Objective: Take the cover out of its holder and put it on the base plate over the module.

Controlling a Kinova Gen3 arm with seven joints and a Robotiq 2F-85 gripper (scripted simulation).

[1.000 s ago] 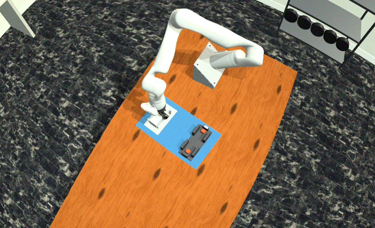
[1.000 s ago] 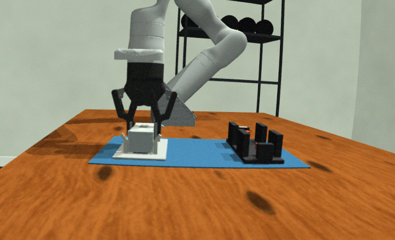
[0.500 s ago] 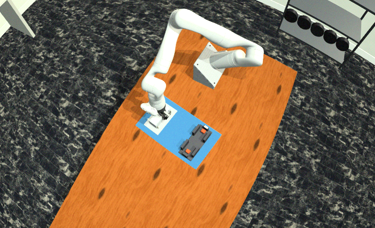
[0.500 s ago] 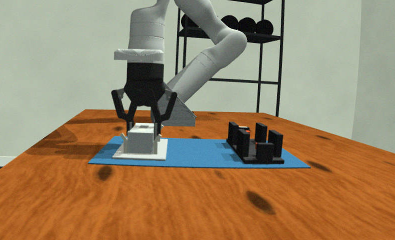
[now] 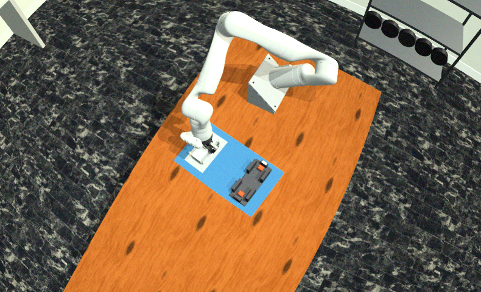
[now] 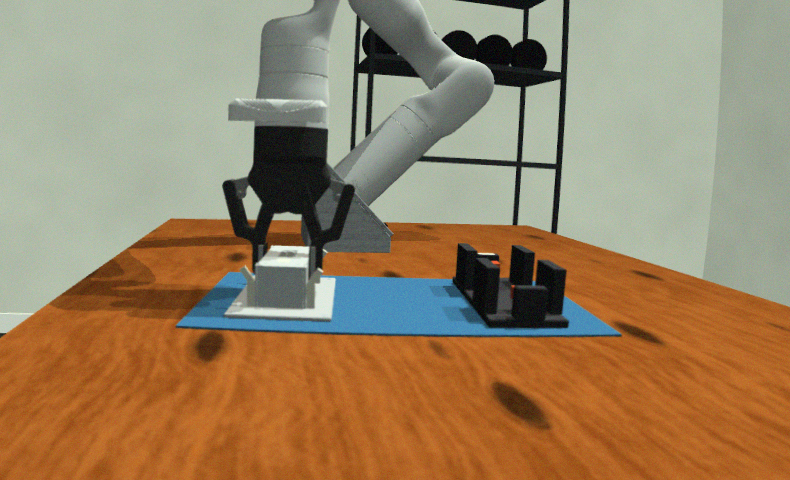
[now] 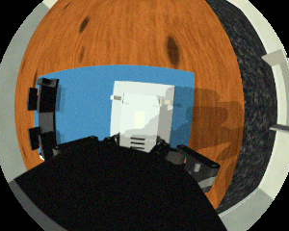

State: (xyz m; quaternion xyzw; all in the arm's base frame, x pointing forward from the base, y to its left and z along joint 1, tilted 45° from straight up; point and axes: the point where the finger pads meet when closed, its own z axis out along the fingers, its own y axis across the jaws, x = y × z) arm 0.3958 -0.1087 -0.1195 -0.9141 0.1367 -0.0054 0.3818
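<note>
Right now the cover is 1 cm below my hand.
</note>
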